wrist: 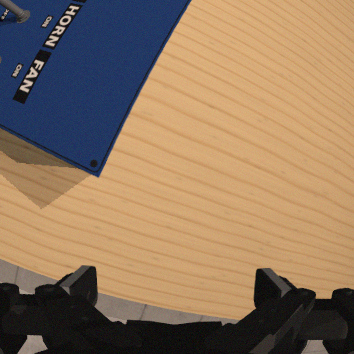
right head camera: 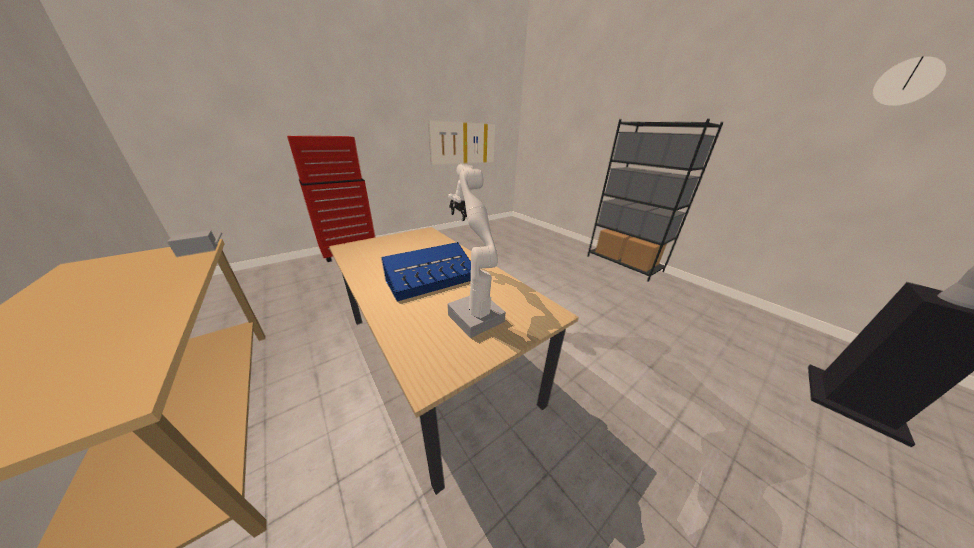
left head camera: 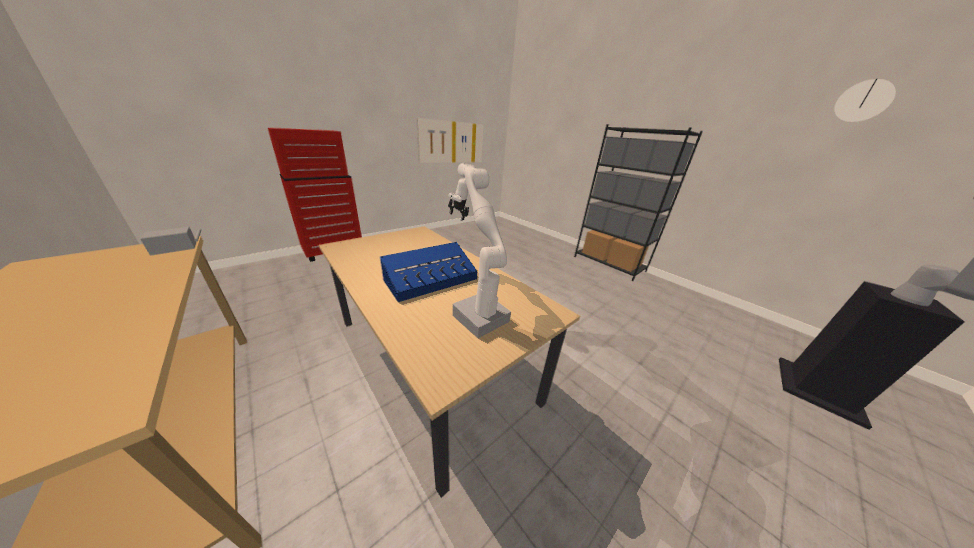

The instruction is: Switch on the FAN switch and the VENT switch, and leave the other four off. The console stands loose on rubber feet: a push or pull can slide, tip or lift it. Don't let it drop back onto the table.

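Seen in the pictures: gripper, between the fingertips: (wrist: 175,286) (right head camera: 457,217) (left head camera: 456,217); arm's base, origin of its link: (right head camera: 478,310) (left head camera: 484,311).
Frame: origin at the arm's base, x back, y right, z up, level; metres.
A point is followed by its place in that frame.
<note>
A blue console (left head camera: 423,259) @[z 0.062, x -0.539, y 0.030 m] (right head camera: 422,259) @[z 0.063, x -0.543, y 0.024 m] (wrist: 95,85) @[z 0.078, x -0.545, y 0.225 m] with a row of several small levers stands on the wooden table. In the wrist view its corner fills the upper left, with the FAN label (wrist: 31,77) @[z 0.049, x -0.465, y 0.227 m] nearest the console's end and the HORN label (wrist: 62,25) @[z 0.049, x -0.479, y 0.155 m] beside it. One grey switch lever (wrist: 20,15) @[z 0.033, x -0.412, y 0.144 m] shows at the top left edge. The VENT label does not show in the wrist view, and the levers' positions are too small to tell in the head views. My gripper (left head camera: 457,215) @[z 0.243, x -0.619, y 0.354 m] (right head camera: 457,216) @[z 0.243, x -0.619, y 0.354 m] (wrist: 175,286) @[z 0.243, x -0.619, y 0.354 m] is open and empty, high above the table's far edge, apart from the console.
The arm's grey base (left head camera: 480,317) @[z 0.000, x 0.021, y -0.050 m] (right head camera: 476,316) @[z 0.003, x 0.027, y -0.038 m] stands on the table (left head camera: 435,368) @[z -0.065, x 0.070, y -0.342 m] (right head camera: 422,368) @[z -0.065, x 0.070, y -0.353 m], near the console. A second wooden table (left head camera: 81,327) (right head camera: 81,327) stands at the left. A red tool cabinet (left head camera: 320,194) (right head camera: 337,197) and a shelf rack (left head camera: 648,129) (right head camera: 667,124) stand behind.
</note>
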